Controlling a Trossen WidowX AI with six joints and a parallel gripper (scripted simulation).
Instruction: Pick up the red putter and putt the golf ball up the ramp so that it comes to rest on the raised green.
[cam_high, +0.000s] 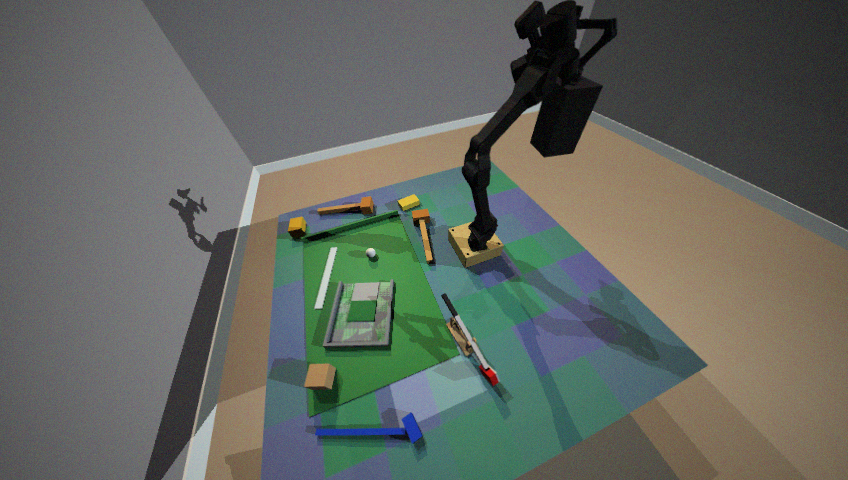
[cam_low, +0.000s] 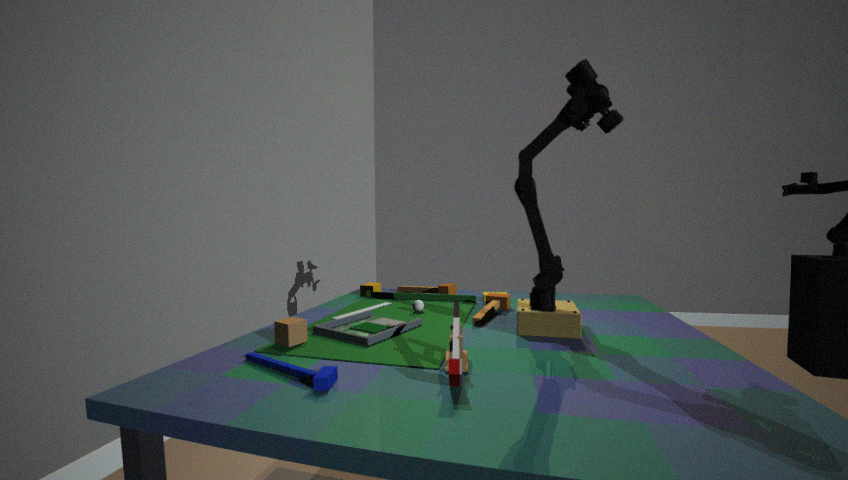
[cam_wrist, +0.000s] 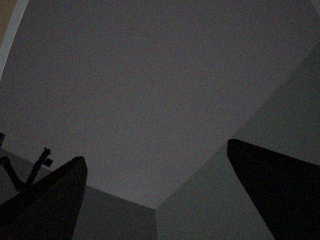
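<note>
Right now the wooden figure is 280 mm ahead of my gripper tip, 530 mm to the left of it and 650 mm below it. From my gripper tip the other things lie so: red putter: 270 mm ahead, 560 mm to the left, 620 mm below; then dark green rail: 670 mm ahead, 80 mm to the right, 670 mm below; then white golf ball: 580 mm ahead, 120 mm to the left, 660 mm below.
</note>
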